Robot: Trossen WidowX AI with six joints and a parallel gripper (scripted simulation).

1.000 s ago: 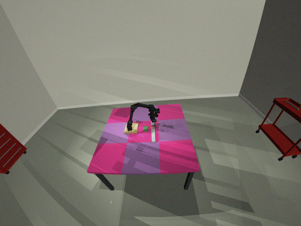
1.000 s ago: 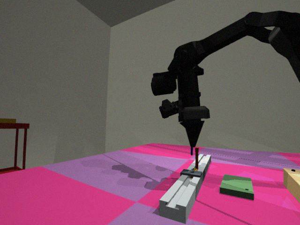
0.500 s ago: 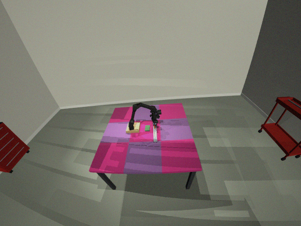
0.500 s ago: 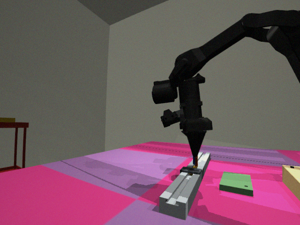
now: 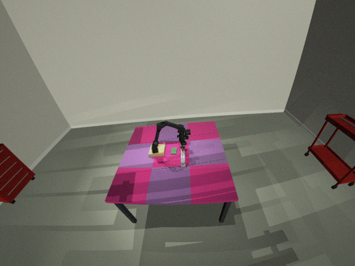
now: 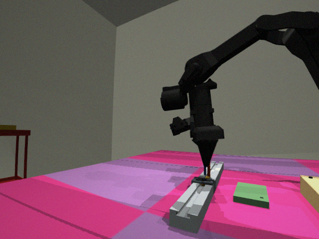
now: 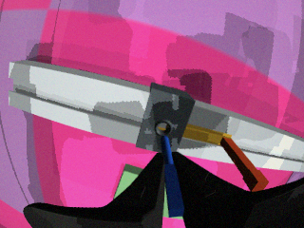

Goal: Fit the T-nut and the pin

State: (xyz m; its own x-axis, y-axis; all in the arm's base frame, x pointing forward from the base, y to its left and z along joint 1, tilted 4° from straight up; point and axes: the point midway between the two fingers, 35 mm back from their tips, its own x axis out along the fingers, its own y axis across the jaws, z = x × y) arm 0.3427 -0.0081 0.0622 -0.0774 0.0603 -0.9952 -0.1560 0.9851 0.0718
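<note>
My gripper tip is right at the blue pin. From my gripper tip the other things lie so: green tray 110 mm behind, 10 mm to the left, 60 mm below.
</note>
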